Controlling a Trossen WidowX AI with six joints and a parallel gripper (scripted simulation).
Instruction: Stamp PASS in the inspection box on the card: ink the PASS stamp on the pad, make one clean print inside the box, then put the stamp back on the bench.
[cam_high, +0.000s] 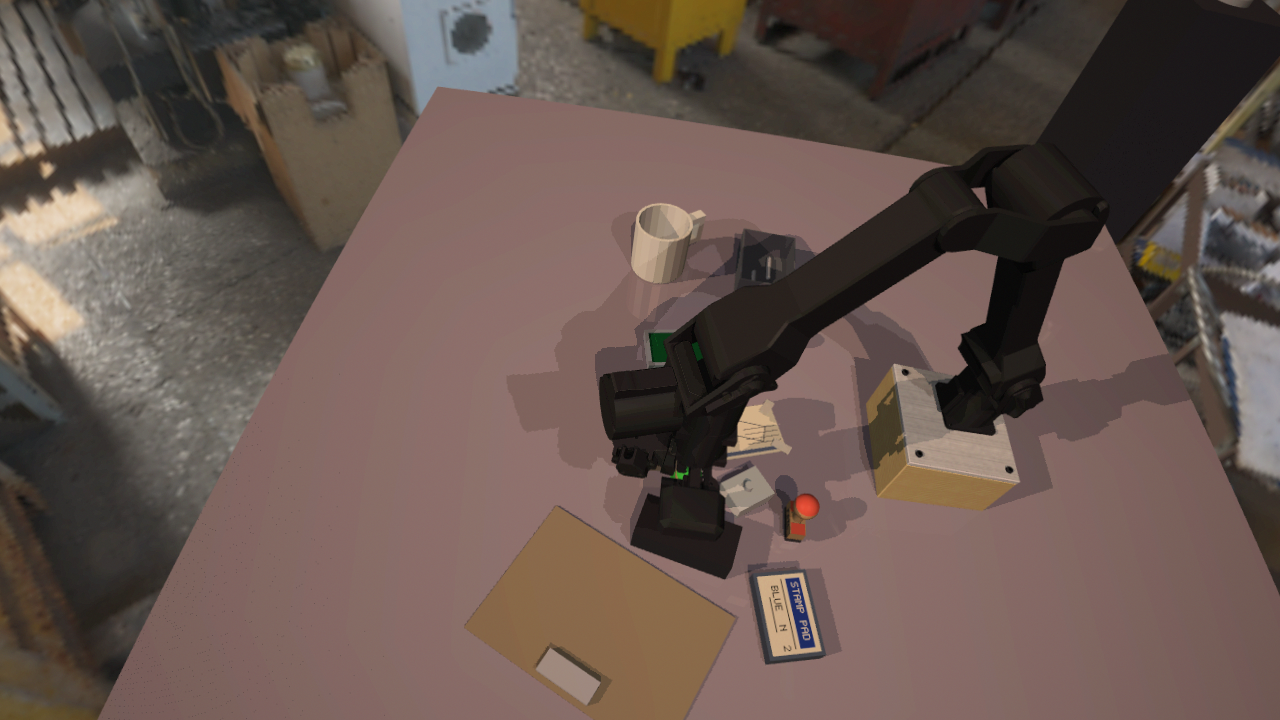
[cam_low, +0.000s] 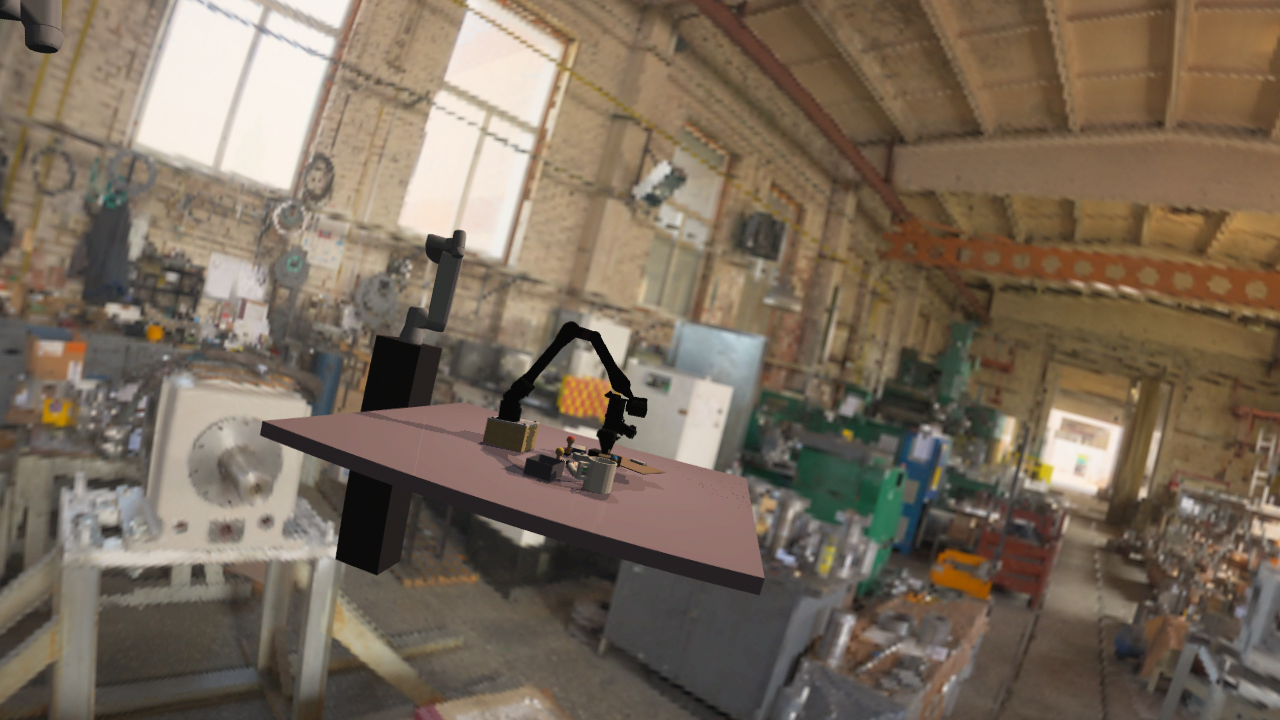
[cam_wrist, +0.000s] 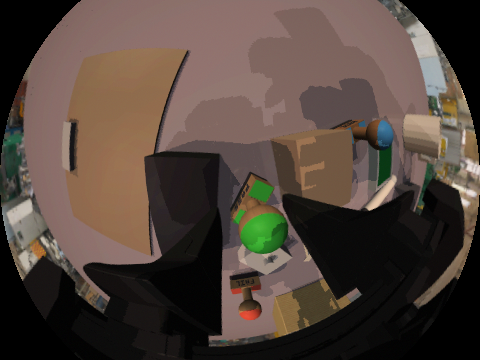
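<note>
The green-knobbed PASS stamp lies 10 mm behind my gripper tip and 10 mm below it. Also, from my gripper tip: brown box 10 mm ahead, 60 mm to the right, 10 mm below; blue-knobbed stamp 40 mm ahead, 120 mm to the right, 10 mm below; black square pad 10 mm behind, 50 mm to the left, 20 mm below.
</note>
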